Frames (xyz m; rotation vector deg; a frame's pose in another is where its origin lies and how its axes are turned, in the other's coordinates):
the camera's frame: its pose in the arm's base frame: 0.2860 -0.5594 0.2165 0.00 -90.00 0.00
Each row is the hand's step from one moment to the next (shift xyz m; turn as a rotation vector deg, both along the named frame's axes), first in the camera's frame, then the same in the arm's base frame.
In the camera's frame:
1: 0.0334 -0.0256 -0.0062 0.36 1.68 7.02
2: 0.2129 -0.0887 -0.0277 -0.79 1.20 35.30
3: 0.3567 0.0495 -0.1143 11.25 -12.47 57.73
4: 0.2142 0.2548 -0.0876 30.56 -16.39 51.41
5: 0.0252 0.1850 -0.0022 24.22 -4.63 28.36
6: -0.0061 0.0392 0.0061 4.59 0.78 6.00
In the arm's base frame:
1: 0.0062 -0.0256 0.0334 -7.02 1.68 0.36
2: 0.0277 -0.0887 0.2129 -35.30 1.20 -0.79
3: 0.1143 0.0495 0.3567 -57.73 -12.47 11.25
4: 0.0876 0.2548 0.2142 -51.41 -16.39 30.56
5: 0.0022 0.1850 0.0252 -28.36 -4.63 24.22
6: -0.0061 0.0392 -0.0061 -6.00 0.78 4.59

